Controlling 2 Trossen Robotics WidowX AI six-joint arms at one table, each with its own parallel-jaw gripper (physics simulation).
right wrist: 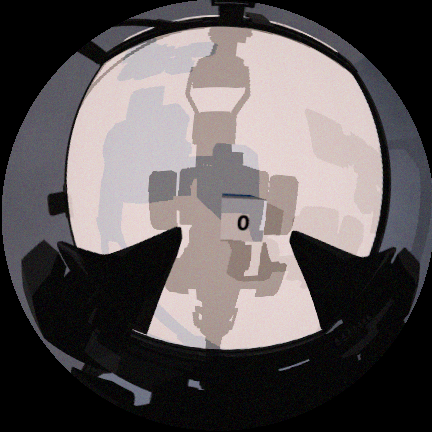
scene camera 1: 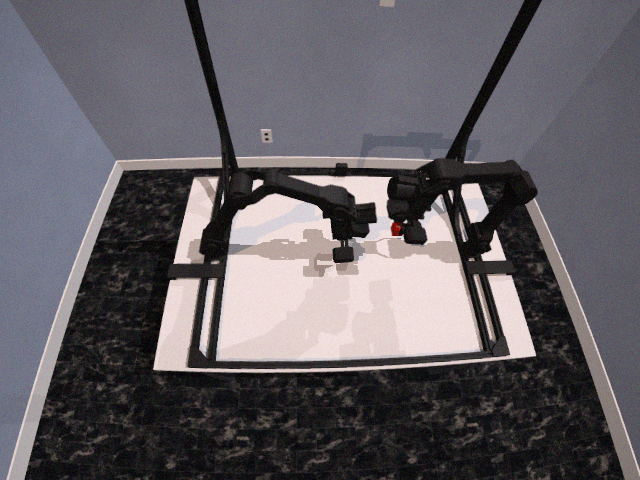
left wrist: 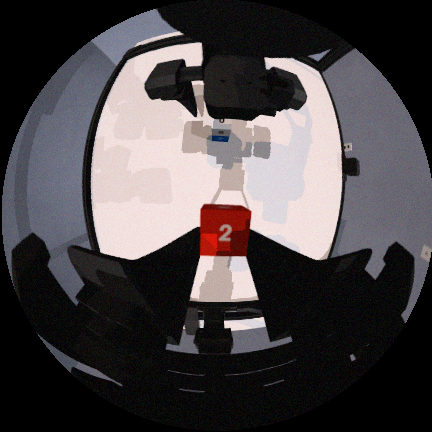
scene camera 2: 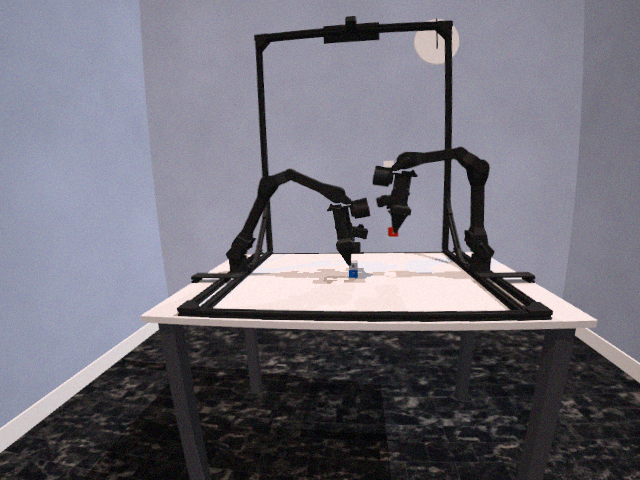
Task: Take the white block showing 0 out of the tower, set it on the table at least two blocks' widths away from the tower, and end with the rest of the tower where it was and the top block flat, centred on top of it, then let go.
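Where they show: left gripper, fingertip midpoint: [scene camera 1: 398, 229] [left wrist: 222, 232] [scene camera 2: 394, 231]; right gripper, fingertip midpoint: [right wrist: 237, 234] [scene camera 1: 342, 246] [left wrist: 222, 115] [scene camera 2: 349, 262]; left arm's base at its link origin: [scene camera 1: 470, 250] [left wrist: 213, 313] [scene camera 2: 480, 270]; right arm's base at its link origin: [scene camera 1: 215, 251] [scene camera 2: 238, 271].
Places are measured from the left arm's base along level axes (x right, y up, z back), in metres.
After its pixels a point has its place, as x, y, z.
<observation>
The white block showing 0 [scene camera 2: 354, 265] {-0.018, 0.027, -0.463} [left wrist: 221, 131] {-0.001, 0.027, -0.452} [right wrist: 230, 205] {0.007, 0.038, -0.457} sits on the blue block [scene camera 2: 353, 273] {-0.019, -0.003, -0.467} [left wrist: 220, 138] {-0.001, -0.005, -0.452} [right wrist: 237, 195] on the table. My right gripper [scene camera 2: 349, 264] {0.000, 0.035, -0.480} [right wrist: 237, 234] {0.000, 0.035, -0.480} is open and empty, pointing down close over the white block. In the right wrist view the block lies between the finger lines, nearer the right-hand finger; whether the tips reach beside it is unclear. My left gripper [scene camera 2: 395, 230] {-0.002, 0.147, -0.318} [left wrist: 222, 232] {-0.002, 0.147, -0.318} is shut on the red block showing 2 [scene camera 1: 395, 228] {-0.008, 0.162, -0.334} [scene camera 2: 391, 231] {-0.017, 0.151, -0.330} [left wrist: 225, 220] {-0.001, 0.162, -0.332}, held well above the table. In scene camera 1 the right gripper hides the tower.
The white table [scene camera 1: 289, 330] {-0.265, -0.019, -0.657} [scene camera 2: 413, 304] {-0.269, -0.019, -0.294} has a black frame [scene camera 1: 336, 361] {-0.364, 0.001, -0.518} [scene camera 2: 361, 314] {-0.379, 0.000, -0.445} along its near edge and sides. The left arm with the red block hangs to the right of the tower, close to the right arm's wrist. Arm shadows lie across the table.
</observation>
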